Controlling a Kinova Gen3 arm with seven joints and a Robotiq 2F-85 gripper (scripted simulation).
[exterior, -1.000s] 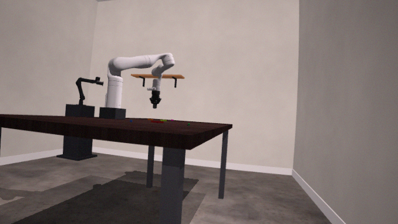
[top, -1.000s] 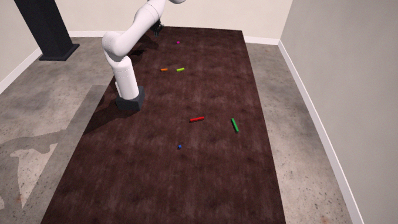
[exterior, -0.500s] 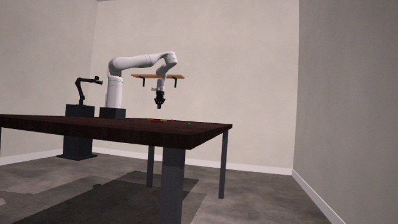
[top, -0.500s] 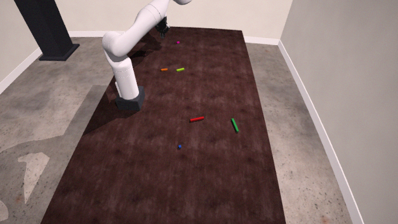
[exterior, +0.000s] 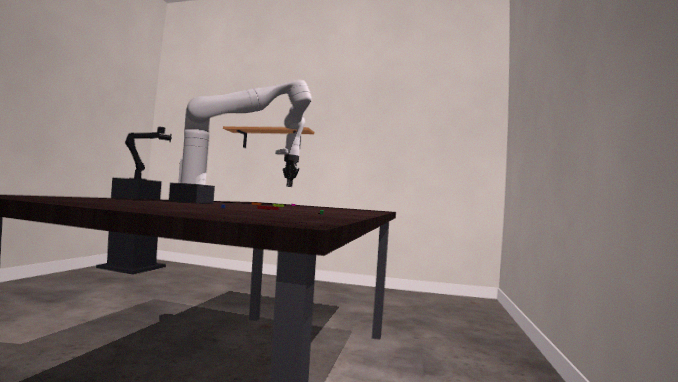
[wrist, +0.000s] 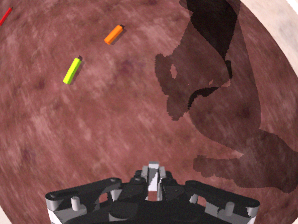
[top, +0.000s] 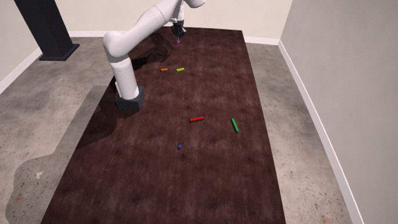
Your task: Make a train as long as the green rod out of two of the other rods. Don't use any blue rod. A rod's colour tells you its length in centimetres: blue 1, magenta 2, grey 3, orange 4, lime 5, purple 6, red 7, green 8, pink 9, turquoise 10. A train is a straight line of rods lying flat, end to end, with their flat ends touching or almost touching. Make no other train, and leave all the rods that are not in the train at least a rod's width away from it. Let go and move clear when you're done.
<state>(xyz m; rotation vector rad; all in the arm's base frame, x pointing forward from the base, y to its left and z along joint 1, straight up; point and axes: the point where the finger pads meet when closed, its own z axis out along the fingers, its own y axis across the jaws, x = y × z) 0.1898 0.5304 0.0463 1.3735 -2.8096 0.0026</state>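
Right now the lime rod is 210 mm to the right of my hand, 110 mm below it and 40 mm ahead of it. The rest, counted from my hand: magenta rod 150 mm to the left, 110 mm below, 30 mm behind; then orange rod 220 mm to the right, 110 mm below, 70 mm behind; then grey rod 10 mm below.
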